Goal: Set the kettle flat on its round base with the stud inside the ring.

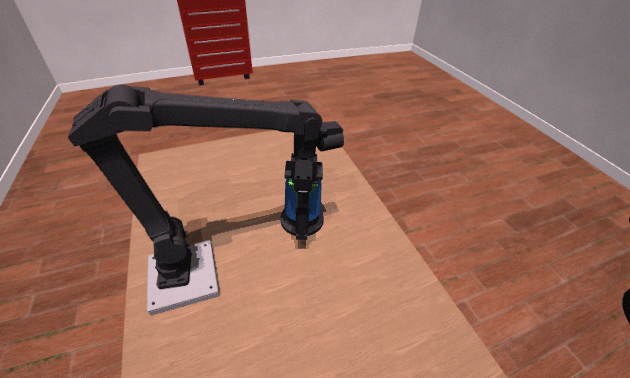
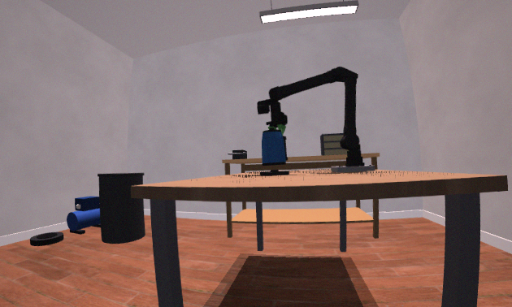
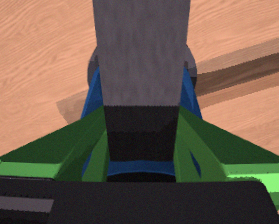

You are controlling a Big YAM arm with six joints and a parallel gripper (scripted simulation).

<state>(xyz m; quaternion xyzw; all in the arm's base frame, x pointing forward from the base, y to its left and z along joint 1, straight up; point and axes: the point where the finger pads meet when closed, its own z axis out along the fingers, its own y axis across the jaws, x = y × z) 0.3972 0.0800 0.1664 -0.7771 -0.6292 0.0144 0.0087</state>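
Right now my hand is 3 cm to the right of the blue kettle and 5 cm above it. From my hand the other things lie so: round dark base (1 cm ahead, 7 cm to the left, 18 cm below).
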